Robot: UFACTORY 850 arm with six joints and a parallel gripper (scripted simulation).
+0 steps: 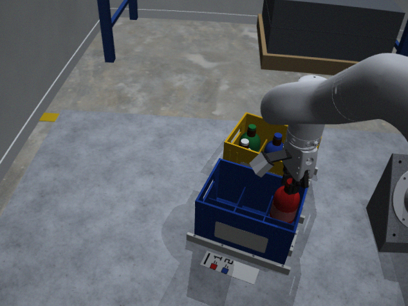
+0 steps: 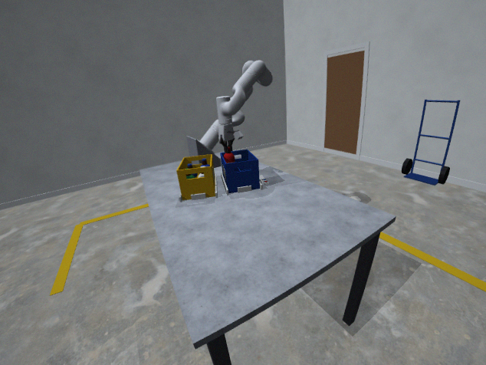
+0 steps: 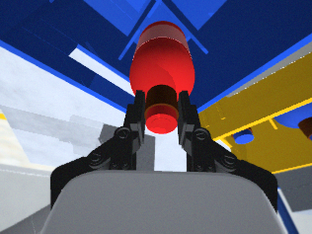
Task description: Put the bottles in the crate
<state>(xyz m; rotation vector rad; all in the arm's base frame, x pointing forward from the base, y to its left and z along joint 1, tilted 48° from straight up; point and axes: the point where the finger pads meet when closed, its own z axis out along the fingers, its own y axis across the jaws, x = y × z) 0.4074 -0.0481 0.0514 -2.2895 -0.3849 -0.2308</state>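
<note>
My hand is 7 cm above the red-label bottle. The rest, counted from my hand: white-capped bottle (22 cm to the right, 12 cm below, 11 cm ahead); then blue crate (12 cm below, 10 cm ahead, 1 cm to the left); then yellow crate (23 cm to the right, 12 cm below, 2 cm ahead).
</note>
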